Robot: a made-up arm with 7 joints.
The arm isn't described. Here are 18 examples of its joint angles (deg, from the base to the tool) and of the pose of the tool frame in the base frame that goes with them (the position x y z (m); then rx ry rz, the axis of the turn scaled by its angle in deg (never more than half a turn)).
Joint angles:
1: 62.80 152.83 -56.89 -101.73 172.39 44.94 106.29
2: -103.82 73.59 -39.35 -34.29 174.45 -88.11 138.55
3: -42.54 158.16 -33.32 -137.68 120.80 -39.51 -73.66
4: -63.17 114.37 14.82 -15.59 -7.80 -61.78 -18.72
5: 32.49 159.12 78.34 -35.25 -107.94 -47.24 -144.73
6: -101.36 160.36 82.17 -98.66 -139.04 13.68 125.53
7: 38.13 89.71 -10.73 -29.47 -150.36 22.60 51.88
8: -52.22 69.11 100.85 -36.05 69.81 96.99 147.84
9: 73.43 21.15 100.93 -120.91 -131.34 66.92 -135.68
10: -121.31 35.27 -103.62 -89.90 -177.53 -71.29 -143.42
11: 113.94 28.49 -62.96 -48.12 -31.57 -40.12 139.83
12: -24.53 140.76 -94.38 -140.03 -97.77 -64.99 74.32
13: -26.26 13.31 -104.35 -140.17 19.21 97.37 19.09
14: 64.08 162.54 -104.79 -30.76 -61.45 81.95 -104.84
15: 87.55 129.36 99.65 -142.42 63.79 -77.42 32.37
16: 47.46 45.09 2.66 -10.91 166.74 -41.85 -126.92
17: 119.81 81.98 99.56 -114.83 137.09 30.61 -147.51
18: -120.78 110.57 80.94 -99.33 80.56 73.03 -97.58
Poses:
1: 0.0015 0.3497 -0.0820 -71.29 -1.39 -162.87
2: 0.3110 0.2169 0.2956 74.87 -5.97 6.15
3: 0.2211 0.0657 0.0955 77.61 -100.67 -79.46
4: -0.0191 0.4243 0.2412 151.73 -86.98 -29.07
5: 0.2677 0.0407 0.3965 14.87 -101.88 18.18
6: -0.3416 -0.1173 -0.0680 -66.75 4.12 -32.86
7: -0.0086 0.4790 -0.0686 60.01 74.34 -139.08
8: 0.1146 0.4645 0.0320 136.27 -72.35 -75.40
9: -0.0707 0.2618 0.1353 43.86 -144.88 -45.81
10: 0.2926 -0.2578 0.0016 76.67 -95.81 -63.05
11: -0.4399 -0.1540 0.0355 -12.23 84.22 109.86
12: 0.0734 0.1690 -0.1568 -35.97 39.58 -109.17
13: -0.0748 -0.2210 -0.0625 -20.61 -10.69 -103.78
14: 0.2381 0.3134 0.2803 41.44 -36.15 -40.81
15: 0.2044 -0.1140 0.0093 -124.24 -96.31 -70.45
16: -0.2959 0.3078 -0.2373 78.51 54.83 39.21
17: 0.2202 0.2340 0.0136 43.97 -28.51 -116.46
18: -0.3009 0.2005 -0.0549 -110.11 91.76 -31.93
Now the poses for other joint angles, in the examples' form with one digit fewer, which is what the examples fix.
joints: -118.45 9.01 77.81 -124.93 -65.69 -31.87 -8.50
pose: 0.056 0.217 0.185 -88.6 104.8 -81.4
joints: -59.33 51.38 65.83 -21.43 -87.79 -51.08 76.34
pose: 0.332 0.356 -0.031 -0.4 -118.8 5.6
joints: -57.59 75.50 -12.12 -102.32 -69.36 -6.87 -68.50
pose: 0.290 0.022 0.208 -127.5 -14.4 42.9
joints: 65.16 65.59 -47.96 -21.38 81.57 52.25 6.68
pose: -0.323 0.349 -0.107 51.1 85.3 48.2
